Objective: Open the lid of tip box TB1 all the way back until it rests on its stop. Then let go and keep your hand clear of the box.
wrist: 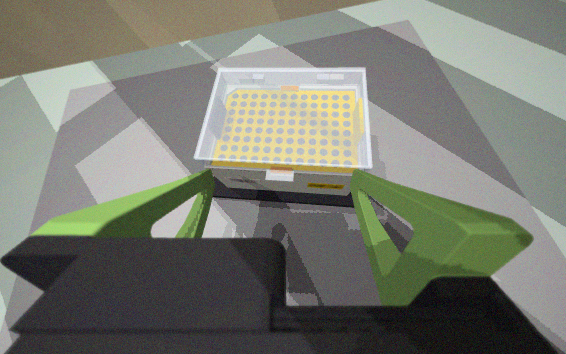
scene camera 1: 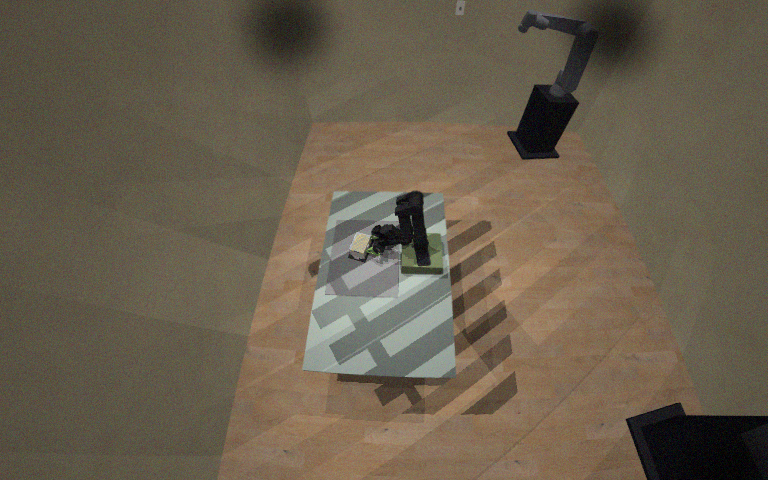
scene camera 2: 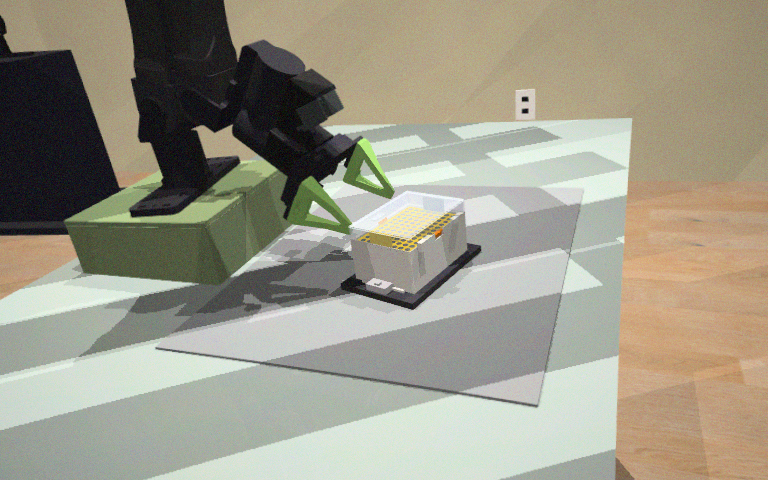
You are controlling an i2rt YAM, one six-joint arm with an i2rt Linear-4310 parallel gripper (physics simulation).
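Places are measured from the arm's base along level axes (x right, y ahead, z up), in centimetres.
Pixels of known places: gripper, fingertip midpoint: point(wrist: 282, 177) point(scene camera 1: 368, 244) point(scene camera 2: 373, 212); arm's base at its link origin: point(scene camera 1: 421, 249) point(scene camera 2: 191, 186).
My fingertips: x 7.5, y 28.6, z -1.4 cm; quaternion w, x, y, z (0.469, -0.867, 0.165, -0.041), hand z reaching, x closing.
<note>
Ahead of a thing's pixels: the offset from my fingertips to its top centre. "spot": to the spot under its first point. Level surfaces: height alone.
Tip box TB1 {dx +1.8, dy +4.7, dz +0.7 cm} point(scene camera 1: 358, 254) point(scene camera 2: 385, 266) point(wrist: 240, 181) is a pale grey box with a yellow tip rack, upright in a black holder point(scene camera 2: 416, 302) point(wrist: 280, 197). Its clear lid {spot: dx -2.0, dy +3.6, dz +0.6 cm} point(scene camera 2: 404, 200) point(wrist: 292, 125) lies closed over the rack. A small white front tab {dx -0.1, dy +0.4, dz -0.6 cm} point(wrist: 279, 175) shows in the wrist view. My gripper point(scene camera 1: 371, 244) point(scene camera 2: 370, 213) point(wrist: 282, 177) is open and empty. Its green fingertips stand wide apart at the front side of the box, near the two front corners and about level with the lid's lower edge. Whether they touch it I cannot tell.
The box and holder stand on a thin grey mat {dz -7.1 cm} point(scene camera 1: 368, 285) point(scene camera 2: 498, 373) point(wrist: 425, 95). My arm's green base block point(scene camera 1: 421, 270) point(scene camera 2: 147, 249) stands beside the mat. Another arm on a black pedestal point(scene camera 1: 546, 121) stands far off at the back right in scene camera 1.
</note>
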